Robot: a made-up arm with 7 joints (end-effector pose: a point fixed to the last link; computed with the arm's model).
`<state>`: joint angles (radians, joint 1 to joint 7).
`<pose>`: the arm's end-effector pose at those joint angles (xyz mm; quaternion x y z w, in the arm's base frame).
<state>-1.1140 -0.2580 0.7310 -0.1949 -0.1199 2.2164 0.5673</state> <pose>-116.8 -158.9 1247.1 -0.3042 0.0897 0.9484 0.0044</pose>
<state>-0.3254 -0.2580 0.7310 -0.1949 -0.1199 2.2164 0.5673</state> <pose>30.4 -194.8 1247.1 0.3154 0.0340 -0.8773 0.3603</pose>
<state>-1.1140 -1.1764 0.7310 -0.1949 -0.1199 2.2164 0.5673</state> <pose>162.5 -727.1 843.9 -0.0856 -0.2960 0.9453 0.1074</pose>
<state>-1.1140 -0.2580 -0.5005 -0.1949 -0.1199 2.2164 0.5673</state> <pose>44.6 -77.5 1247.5 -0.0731 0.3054 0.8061 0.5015</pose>
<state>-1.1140 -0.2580 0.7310 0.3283 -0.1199 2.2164 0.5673</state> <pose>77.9 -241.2 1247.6 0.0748 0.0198 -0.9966 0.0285</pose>
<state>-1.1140 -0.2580 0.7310 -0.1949 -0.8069 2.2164 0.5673</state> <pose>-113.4 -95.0 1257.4 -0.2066 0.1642 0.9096 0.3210</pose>
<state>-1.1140 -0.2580 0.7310 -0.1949 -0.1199 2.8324 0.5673</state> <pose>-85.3 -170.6 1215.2 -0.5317 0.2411 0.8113 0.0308</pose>
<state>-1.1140 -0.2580 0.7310 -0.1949 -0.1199 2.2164 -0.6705</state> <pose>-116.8 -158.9 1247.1 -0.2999 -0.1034 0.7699 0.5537</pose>
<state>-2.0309 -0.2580 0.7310 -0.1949 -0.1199 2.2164 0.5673</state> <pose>-197.1 -3.9 1247.1 -0.2331 0.2151 0.8485 0.4236</pose>
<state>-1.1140 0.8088 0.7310 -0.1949 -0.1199 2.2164 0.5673</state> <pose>-462.7 545.0 891.5 0.4766 -0.5090 -0.7074 0.1150</pose>
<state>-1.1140 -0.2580 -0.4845 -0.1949 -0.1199 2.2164 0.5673</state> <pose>42.1 -77.2 1247.9 -0.0765 0.3031 0.8101 0.4959</pose>
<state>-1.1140 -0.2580 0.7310 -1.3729 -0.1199 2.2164 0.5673</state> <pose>-369.1 11.0 910.1 -0.7236 0.3032 0.6156 0.0738</pose>
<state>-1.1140 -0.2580 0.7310 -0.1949 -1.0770 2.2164 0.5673</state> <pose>-100.3 -73.0 1261.8 -0.1608 0.1887 0.8645 0.4371</pose>
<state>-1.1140 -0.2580 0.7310 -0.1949 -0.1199 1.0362 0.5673</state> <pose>-116.6 -175.5 1330.4 -0.1910 0.2111 -0.9576 0.0452</pose>
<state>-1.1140 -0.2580 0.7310 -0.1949 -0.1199 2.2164 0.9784</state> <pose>-116.8 -158.9 1247.1 0.2795 -0.1499 -0.9293 0.1893</pose>
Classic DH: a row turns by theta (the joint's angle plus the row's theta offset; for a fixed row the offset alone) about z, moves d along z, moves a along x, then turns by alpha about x. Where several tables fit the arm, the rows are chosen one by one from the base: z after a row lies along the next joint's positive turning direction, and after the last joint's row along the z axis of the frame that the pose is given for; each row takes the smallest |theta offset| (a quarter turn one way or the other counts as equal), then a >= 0, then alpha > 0; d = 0 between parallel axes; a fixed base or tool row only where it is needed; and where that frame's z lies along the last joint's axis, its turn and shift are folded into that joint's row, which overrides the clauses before.
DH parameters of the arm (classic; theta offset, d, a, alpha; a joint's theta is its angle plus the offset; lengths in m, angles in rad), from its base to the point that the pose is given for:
joint 1: 0 0.4052 0 1.5708
joint 2: 0 0.0832 0 -1.5708
joint 3: 0 0.4708 0.0251 -1.5708
joint 4: 0 0.0773 -0.0318 1.5708
joint 5: 0 0.4318 0 1.5708
joint 6: 1.5708 0.0694 0.0757 1.5708
joint 7: 0 0.0103 0 0

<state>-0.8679 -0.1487 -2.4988 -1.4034 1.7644 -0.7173 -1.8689</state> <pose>390.5 -358.1 908.9 0.6803 0.3973 -0.6140 0.0482</pose>
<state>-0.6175 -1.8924 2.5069 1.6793 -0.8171 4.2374 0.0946</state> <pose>547.5 -173.3 565.5 0.5160 0.7274 -0.4332 0.1302</pose>
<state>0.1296 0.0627 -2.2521 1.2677 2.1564 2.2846 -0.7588</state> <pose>-186.4 -473.4 919.4 -0.3790 -0.6676 0.5236 0.3693</pose>
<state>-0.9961 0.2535 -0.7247 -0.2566 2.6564 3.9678 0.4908</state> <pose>-6.0 213.5 1205.8 0.8437 0.1147 -0.2726 0.4480</pose>
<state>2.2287 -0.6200 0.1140 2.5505 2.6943 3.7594 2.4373</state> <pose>-263.6 177.3 420.1 -0.1073 0.4492 -0.4684 0.7532</pose>
